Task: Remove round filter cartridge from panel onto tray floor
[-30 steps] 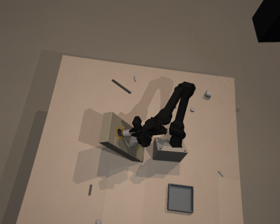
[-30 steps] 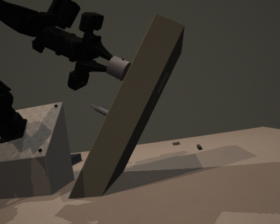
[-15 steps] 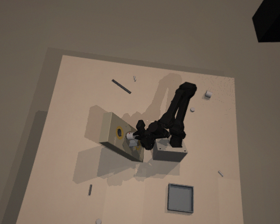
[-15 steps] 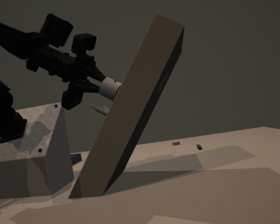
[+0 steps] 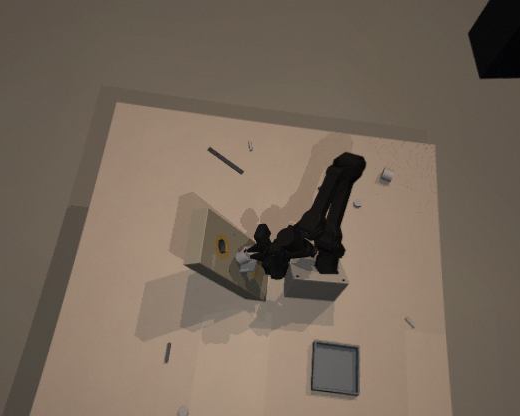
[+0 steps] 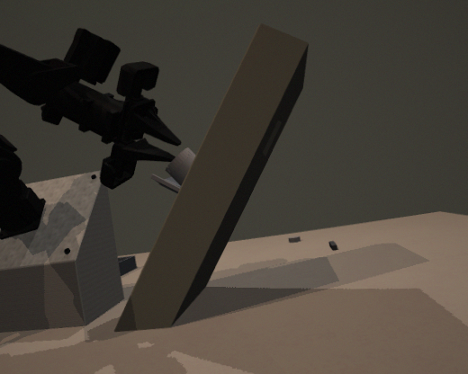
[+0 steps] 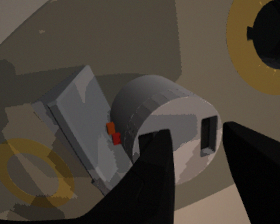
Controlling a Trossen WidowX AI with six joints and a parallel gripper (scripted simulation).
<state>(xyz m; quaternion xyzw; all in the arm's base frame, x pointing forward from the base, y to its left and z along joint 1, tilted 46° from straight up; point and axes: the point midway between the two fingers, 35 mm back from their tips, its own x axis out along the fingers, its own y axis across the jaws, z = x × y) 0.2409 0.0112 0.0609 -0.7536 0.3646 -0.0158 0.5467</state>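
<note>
The round filter cartridge is 10 mm ahead of my gripper tip, 10 mm to the right of it and 20 mm below it. Also, from my gripper tip: grey shelf 70 mm below; then grey framed tray 290 mm behind, 330 mm to the left, 200 mm below; then service panel 50 mm ahead, 10 mm to the right, 50 mm below.
</note>
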